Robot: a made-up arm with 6 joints. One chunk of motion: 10 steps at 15 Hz.
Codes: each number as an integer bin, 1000 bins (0 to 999) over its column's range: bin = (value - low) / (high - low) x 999, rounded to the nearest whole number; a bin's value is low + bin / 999 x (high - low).
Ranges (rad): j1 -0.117..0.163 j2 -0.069..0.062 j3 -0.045..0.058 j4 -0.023..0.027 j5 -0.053..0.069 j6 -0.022..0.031
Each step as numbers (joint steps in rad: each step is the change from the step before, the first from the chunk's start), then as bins.
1 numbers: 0.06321 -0.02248 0.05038 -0.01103 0.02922 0.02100
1 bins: 643 355 925 239 673 811
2 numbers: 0.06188 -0.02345 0.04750 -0.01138 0.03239 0.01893
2 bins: 638 347 897 232 699 771
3 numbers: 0.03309 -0.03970 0.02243 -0.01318 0.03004 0.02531
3 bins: 535 223 654 196 680 892
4 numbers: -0.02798 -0.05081 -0.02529 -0.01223 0.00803 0.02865
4 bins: 318 139 191 215 500 955
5 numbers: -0.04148 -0.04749 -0.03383 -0.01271 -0.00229 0.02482
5 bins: 269 164 108 206 415 883
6 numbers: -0.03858 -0.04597 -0.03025 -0.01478 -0.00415 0.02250
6 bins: 280 176 143 164 400 839
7 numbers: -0.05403 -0.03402 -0.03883 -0.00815 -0.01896 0.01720
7 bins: 225 267 60 297 279 739
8 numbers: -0.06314 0.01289 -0.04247 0.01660 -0.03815 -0.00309
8 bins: 192 624 25 791 122 356
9 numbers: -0.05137 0.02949 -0.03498 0.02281 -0.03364 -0.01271
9 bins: 234 751 97 915 159 175
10 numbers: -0.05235 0.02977 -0.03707 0.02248 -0.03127 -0.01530
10 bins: 231 753 77 909 178 126
